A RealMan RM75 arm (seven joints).
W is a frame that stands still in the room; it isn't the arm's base.
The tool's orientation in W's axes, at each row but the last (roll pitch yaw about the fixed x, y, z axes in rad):
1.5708, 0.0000, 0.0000
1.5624, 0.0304, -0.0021
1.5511, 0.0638, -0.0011
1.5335, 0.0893, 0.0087
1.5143, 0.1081, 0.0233
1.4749, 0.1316, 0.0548
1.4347, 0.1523, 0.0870
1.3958, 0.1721, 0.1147
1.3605, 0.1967, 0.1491
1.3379, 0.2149, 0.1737
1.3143, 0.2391, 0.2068
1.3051, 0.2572, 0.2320
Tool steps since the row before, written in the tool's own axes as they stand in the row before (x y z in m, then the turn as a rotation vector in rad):
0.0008, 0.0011, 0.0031, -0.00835, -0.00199, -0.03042
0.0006, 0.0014, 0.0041, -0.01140, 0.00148, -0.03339
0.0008, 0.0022, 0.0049, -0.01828, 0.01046, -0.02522
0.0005, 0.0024, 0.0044, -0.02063, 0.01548, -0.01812
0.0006, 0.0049, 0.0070, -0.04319, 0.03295, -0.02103
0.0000, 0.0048, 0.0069, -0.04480, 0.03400, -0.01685
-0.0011, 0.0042, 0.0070, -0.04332, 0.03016, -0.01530
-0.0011, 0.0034, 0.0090, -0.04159, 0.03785, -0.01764
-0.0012, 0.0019, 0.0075, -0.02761, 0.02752, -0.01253
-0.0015, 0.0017, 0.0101, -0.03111, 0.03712, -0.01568
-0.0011, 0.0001, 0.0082, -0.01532, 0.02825, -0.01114
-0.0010, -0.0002, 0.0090, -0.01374, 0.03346, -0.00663
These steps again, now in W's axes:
0.0008, -0.0031, 0.0011, -0.00835, 0.03042, -0.00199
0.0006, -0.0041, 0.0014, -0.01129, 0.03343, 0.00155
0.0009, -0.0049, 0.0022, -0.01758, 0.02544, 0.01111
0.0008, -0.0043, 0.0025, -0.01939, 0.01852, 0.01657
0.0013, -0.0067, 0.0052, -0.04004, 0.02193, 0.03618
0.0011, -0.0064, 0.0054, -0.04122, 0.01780, 0.03783
0.0002, -0.0064, 0.0052, -0.04013, 0.01582, 0.03406
0.0007, -0.0082, 0.0050, -0.03763, 0.01978, 0.04082
0.0005, -0.0069, 0.0036, -0.02475, 0.01448, 0.02923
0.0010, -0.0094, 0.0042, -0.02723, 0.01941, 0.03839
0.0011, -0.0079, 0.0024, -0.01257, 0.01570, 0.02743
0.0016, -0.0086, 0.0024, -0.00886, 0.01351, 0.03304

